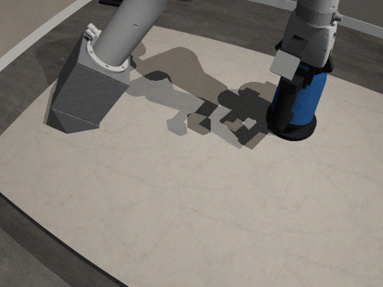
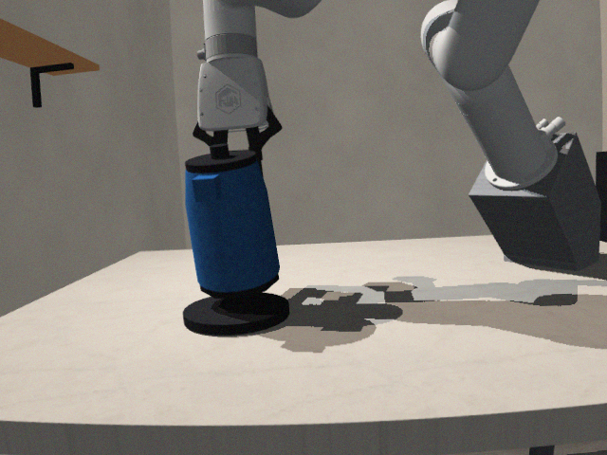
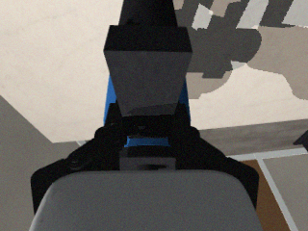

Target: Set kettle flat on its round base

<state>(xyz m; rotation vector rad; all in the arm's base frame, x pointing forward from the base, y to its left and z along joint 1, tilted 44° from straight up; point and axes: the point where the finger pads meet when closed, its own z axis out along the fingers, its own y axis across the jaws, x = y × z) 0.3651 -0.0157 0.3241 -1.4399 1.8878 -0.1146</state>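
Now: the blue kettle 2 cm to the left of my hand and 6 cm below it. The rest, counted from my hand: round black base 1 cm ahead, 6 cm to the left, 20 cm below.
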